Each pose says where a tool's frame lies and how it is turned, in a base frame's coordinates. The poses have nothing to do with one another.
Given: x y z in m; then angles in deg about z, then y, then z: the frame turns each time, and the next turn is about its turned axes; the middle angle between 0 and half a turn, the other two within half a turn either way.
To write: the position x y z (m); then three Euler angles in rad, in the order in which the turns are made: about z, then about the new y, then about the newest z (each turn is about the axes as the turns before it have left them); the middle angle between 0 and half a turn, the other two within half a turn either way. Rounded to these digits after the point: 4 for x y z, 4 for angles.
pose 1, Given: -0.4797, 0.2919, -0.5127, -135.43, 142.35, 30.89
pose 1, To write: -0.4797, 0.2919, -0.5127, -2.3637, 2.4845, 0.5391
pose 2, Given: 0.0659, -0.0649, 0.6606, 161.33, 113.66, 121.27
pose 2, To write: 0.0659, -0.0649, 0.6606, 2.8157, 1.9837, 2.1166
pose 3, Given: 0.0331, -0.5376, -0.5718, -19.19, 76.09, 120.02
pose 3, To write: 0.0331, -0.5376, -0.5718, -0.3349, 1.3280, 2.0947
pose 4, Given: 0.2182, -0.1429, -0.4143, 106.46, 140.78, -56.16
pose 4, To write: 0.2182, -0.1429, -0.4143, 1.8581, 2.4571, -0.9802
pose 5, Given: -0.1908, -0.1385, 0.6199, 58.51, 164.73, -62.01
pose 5, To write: -0.1908, -0.1385, 0.6199, 1.0212, 2.8751, -1.0823
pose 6, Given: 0.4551, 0.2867, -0.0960, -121.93, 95.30, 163.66
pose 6, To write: 0.4551, 0.2867, -0.0960, -2.1281, 1.6633, 2.8564
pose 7, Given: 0.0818, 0.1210, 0.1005, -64.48, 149.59, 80.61
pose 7, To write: 0.0818, 0.1210, 0.1005, -1.1254, 2.6108, 1.4069
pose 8, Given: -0.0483, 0.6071, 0.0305, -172.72, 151.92, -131.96
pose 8, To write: -0.0483, 0.6071, 0.0305, -3.0145, 2.6515, -2.3031
